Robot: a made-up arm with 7 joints.
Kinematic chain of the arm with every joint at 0, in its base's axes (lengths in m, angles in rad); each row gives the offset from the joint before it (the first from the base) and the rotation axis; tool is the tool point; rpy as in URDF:
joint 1: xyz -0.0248 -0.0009 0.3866 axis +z
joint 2: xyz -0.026 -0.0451 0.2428 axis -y
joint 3: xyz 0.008 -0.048 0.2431 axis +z
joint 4: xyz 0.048 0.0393 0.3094 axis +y
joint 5: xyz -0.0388 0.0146 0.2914 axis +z
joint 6: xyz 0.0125 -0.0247 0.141 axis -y
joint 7: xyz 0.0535 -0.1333 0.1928 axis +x
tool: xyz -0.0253 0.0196 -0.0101 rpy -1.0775 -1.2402 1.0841
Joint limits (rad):
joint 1: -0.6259..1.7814
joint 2: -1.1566..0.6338
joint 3: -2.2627..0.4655
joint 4: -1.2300..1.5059
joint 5: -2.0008..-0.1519
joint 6: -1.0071..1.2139
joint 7: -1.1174..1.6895
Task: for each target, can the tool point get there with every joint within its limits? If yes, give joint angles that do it. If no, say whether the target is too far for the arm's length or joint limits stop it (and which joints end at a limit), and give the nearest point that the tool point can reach.
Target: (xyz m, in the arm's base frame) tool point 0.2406 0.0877 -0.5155
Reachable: no: joint limits stop it (at a limit: joint 2, joint 4, joint 5, joint 7) | nearest point 0.5969 0.2067 0.2387 | short by 0.843 m
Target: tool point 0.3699 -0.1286 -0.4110
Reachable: no: joint limits stop it (at a limit: joint 2, joint 4, joint 5, joint 7) | nearest point 0.6141 -0.2076 0.2315 | short by 0.692 m
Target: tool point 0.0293 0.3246 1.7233
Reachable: yes | joints 1.0802 -0.2366 -1.1498 -0.0598 -1.6737 0.6168 0.2180
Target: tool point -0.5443 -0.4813 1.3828
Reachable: yes | joints 0.7912 0.2984 -0.4342 -0.7298 -0.5780 0.2603 -0.8026
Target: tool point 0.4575 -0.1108 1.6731
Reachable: yes | joints -0.2558 -0.4715 -1.8636 -0.0032 -1.1738 -0.0725 0.0795
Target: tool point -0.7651 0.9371 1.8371
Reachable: no: too far | nearest point -0.5972 0.5661 1.5175 | short by 0.518 m
